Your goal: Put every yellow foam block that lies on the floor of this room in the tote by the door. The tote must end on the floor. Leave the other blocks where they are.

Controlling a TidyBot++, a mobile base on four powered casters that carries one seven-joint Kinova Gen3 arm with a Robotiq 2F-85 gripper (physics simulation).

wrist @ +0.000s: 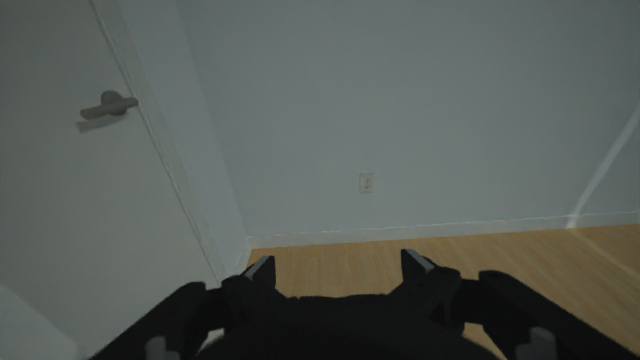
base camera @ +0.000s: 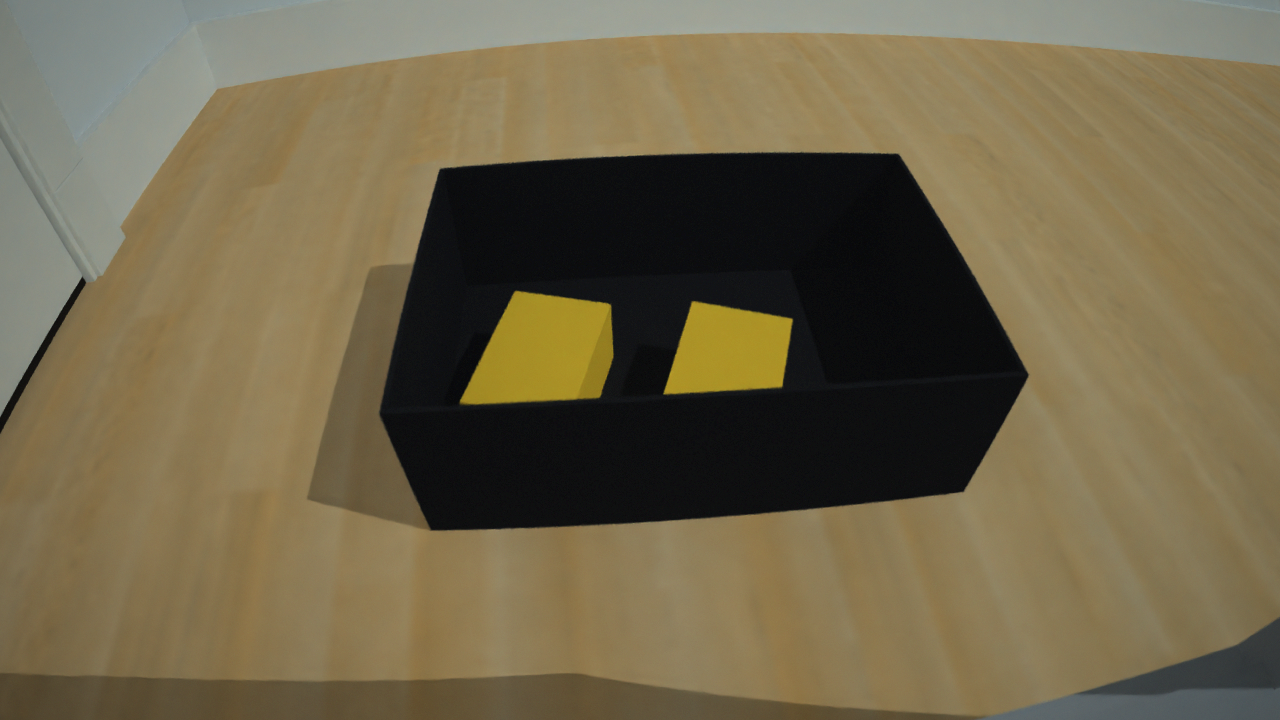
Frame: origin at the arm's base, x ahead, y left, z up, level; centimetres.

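Where they show: gripper, fingertip midpoint: (wrist: 337, 266).
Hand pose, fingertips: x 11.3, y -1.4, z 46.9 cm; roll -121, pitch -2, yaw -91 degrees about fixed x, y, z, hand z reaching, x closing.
After its pixels a point has its place.
The black tote (base camera: 698, 456) {x 30.5, y -4.9, z -33.9 cm} stands upright on the wooden floor in the middle of the base camera view. Two yellow foam blocks lie side by side inside it: the left block (base camera: 541, 349) {x 39.3, y 2.4, z -34.9 cm} near the tote's left wall, and the right block (base camera: 731, 351) {x 38.0, y -8.0, z -34.9 cm} near its middle. The near wall hides their lower parts. My gripper (wrist: 337, 266) {x 11.3, y -1.4, z 46.9 cm} is open in the wrist view, with nothing between its fingers. It points toward the wall and the floor at its foot. The tote does not show in the wrist view, and the gripper does not show in the base camera view.
A door with a lever handle (wrist: 110, 106) {x 44.6, y 38.9, z 53.2 cm} is at the left of the wrist view. A wall with an outlet (wrist: 366, 182) {x 98.4, y -21.5, z 0.7 cm} stands ahead, with a white baseboard (wrist: 400, 233) {x 97.8, y -42.6, z -35.0 cm} (base camera: 537, 26) {x 96.8, y 3.4, z -37.4 cm} along its foot. A door edge (base camera: 44, 197) {x 57.3, y 43.5, z -30.6 cm} is at the left of the base camera view.
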